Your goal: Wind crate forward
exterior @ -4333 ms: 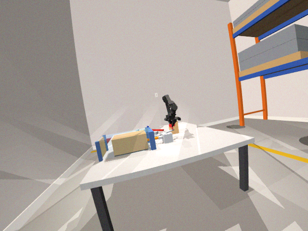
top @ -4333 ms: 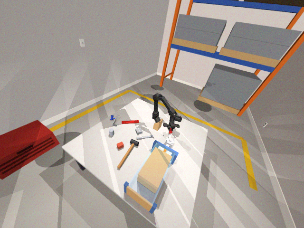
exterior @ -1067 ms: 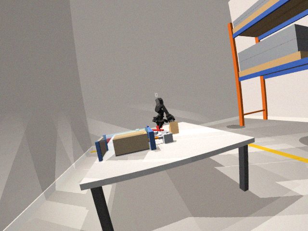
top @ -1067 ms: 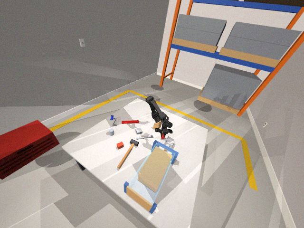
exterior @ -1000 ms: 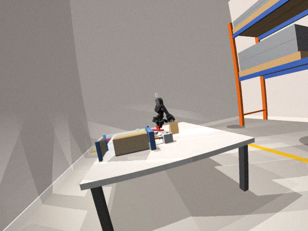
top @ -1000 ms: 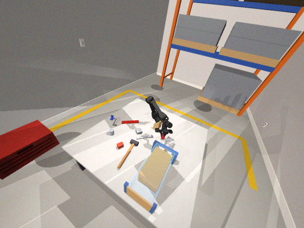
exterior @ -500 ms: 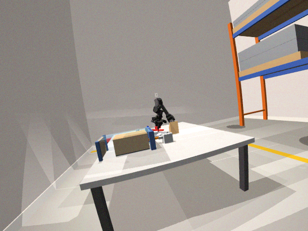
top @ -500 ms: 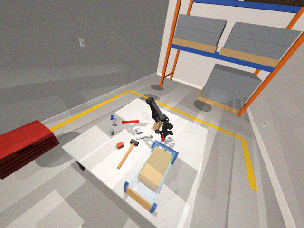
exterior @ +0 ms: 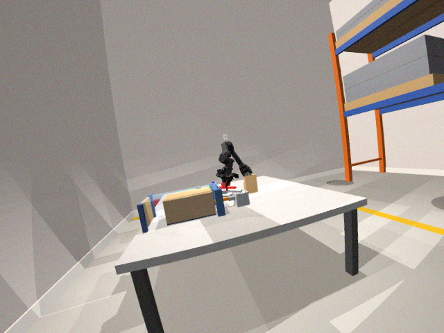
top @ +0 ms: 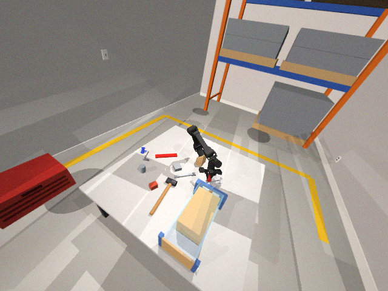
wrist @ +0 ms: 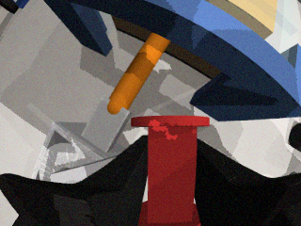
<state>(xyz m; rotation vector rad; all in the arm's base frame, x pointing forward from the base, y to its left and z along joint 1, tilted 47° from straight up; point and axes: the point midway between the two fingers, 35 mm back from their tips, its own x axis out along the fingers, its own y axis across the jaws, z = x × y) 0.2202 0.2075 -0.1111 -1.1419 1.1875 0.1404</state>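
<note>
Now: the red-knobbed winch handle 40 mm behind my gripper tip, 10 mm to the left of it and 30 mm below it. Also, from my gripper tip: grey hand winch 110 mm behind, 30 mm to the left, 100 mm below; then red knob 10 mm behind, 10 mm to the right; then frame 60 mm ahead, 70 mm to the left, 20 mm below.
</note>
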